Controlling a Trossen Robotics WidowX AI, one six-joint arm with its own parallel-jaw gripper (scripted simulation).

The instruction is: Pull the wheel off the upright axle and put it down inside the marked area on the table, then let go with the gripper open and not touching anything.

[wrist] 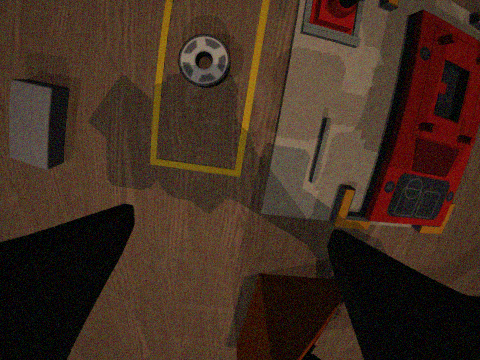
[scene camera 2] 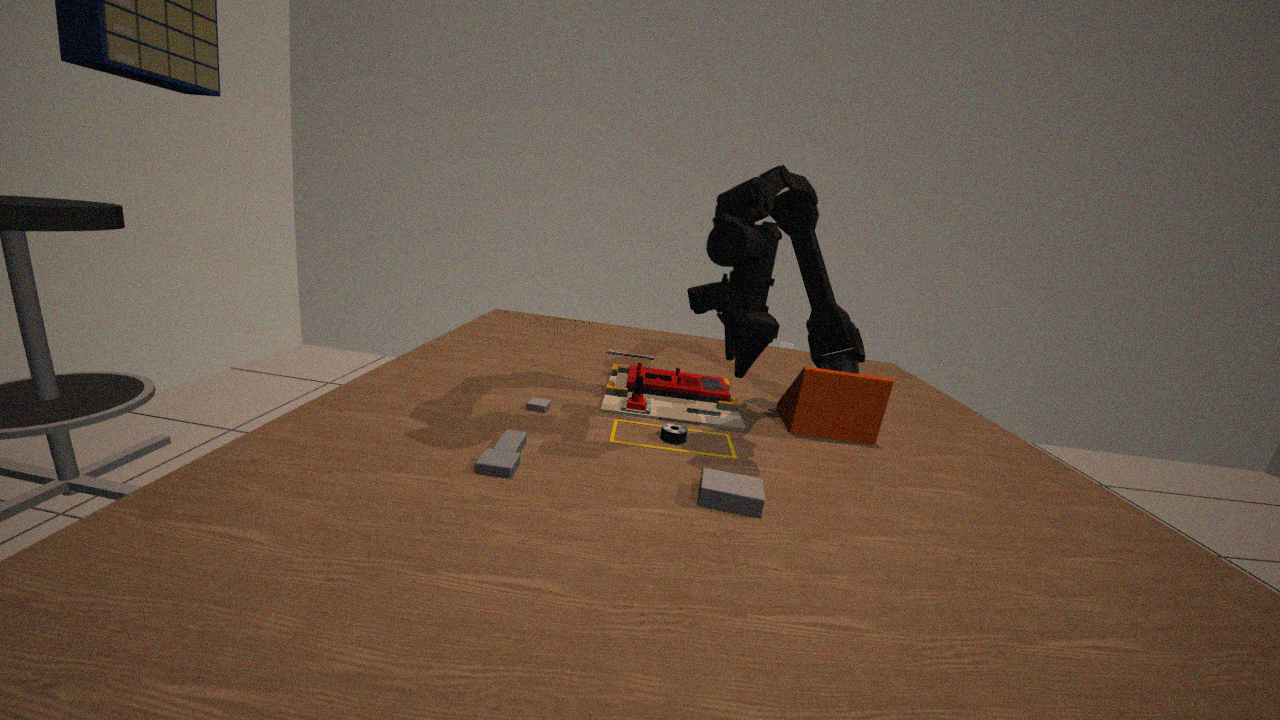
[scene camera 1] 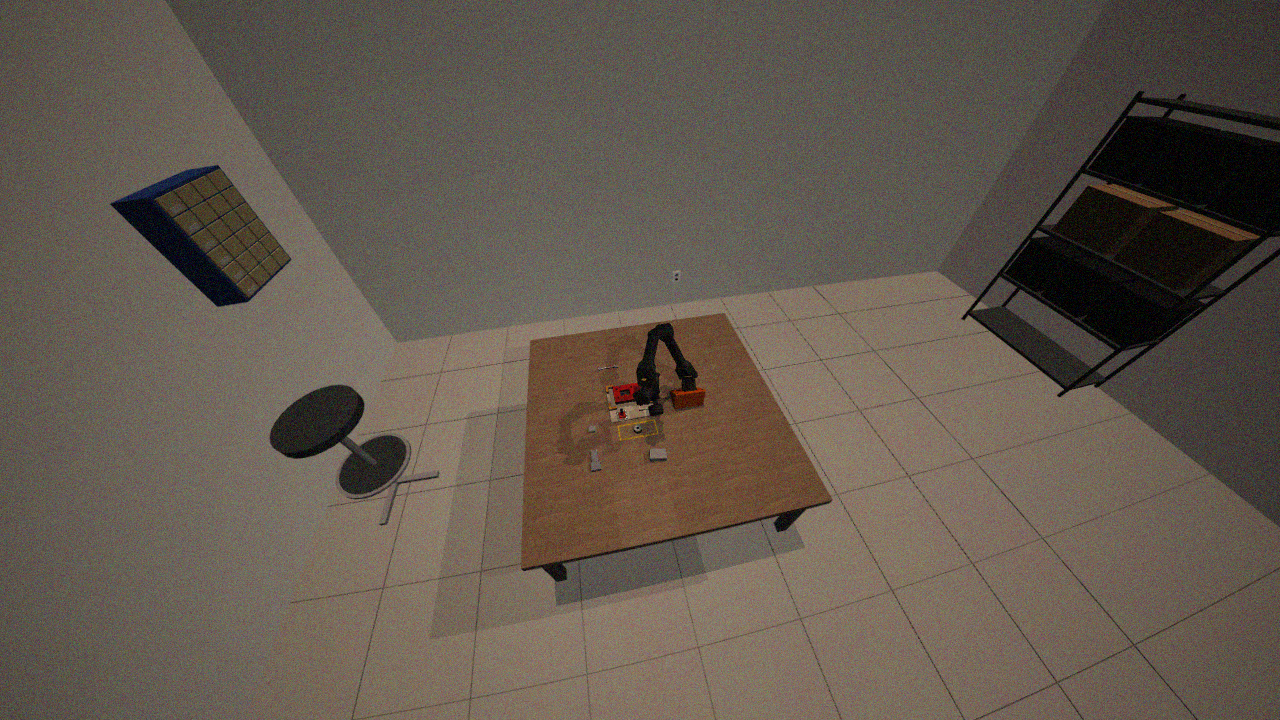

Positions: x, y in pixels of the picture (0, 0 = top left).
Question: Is my gripper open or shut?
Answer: Open.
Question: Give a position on a pale board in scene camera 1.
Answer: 632, 411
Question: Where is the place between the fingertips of my gripper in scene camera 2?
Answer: At 733, 368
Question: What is my gripper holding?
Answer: Nothing.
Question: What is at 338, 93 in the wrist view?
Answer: A pale board.
